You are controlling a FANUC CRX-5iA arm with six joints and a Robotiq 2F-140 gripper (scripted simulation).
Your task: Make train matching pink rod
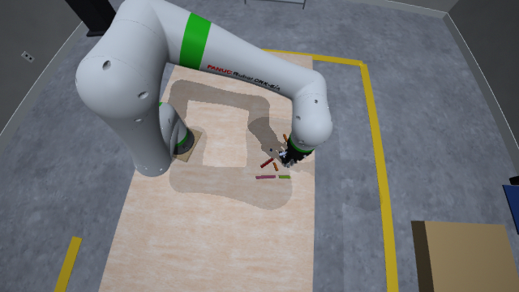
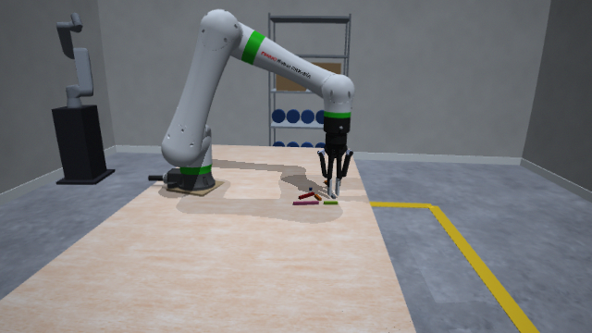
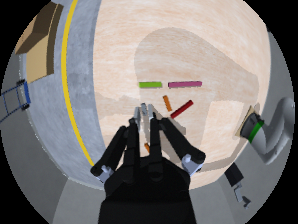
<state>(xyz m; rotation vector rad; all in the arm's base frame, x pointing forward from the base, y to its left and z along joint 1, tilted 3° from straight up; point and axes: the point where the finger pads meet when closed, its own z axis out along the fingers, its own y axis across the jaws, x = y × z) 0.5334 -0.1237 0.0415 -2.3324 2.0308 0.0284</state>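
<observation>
Now: hand 40 mm above the grey rod. Round my hand: lime rod 60 mm to the right, 40 mm below, 20 mm behind; then blue rod 80 mm behind, 70 mm to the left, 40 mm below; then red rod 100 mm behind, 40 mm below, 10 mm to the left.
</observation>
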